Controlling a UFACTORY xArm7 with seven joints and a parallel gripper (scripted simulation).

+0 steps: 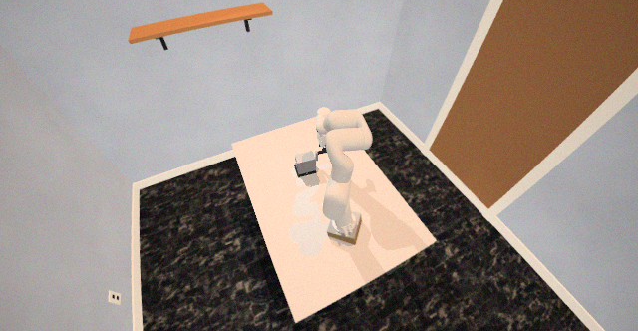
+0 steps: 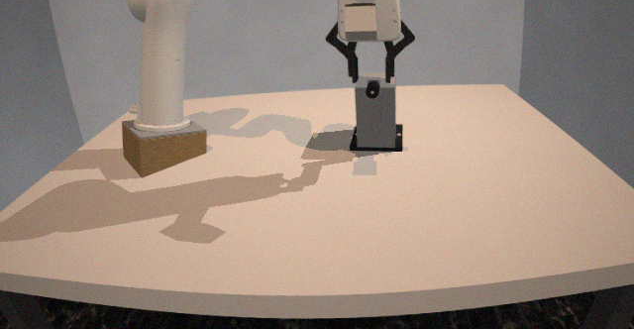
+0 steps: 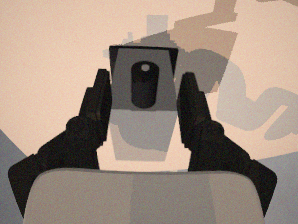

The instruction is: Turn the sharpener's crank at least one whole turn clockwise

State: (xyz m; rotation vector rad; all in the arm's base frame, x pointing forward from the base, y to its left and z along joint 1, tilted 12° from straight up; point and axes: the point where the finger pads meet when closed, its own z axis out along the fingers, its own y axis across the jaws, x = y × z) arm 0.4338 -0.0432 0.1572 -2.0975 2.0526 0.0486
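The black crank knob is 20 mm to the left of my hand and 40 mm below it.
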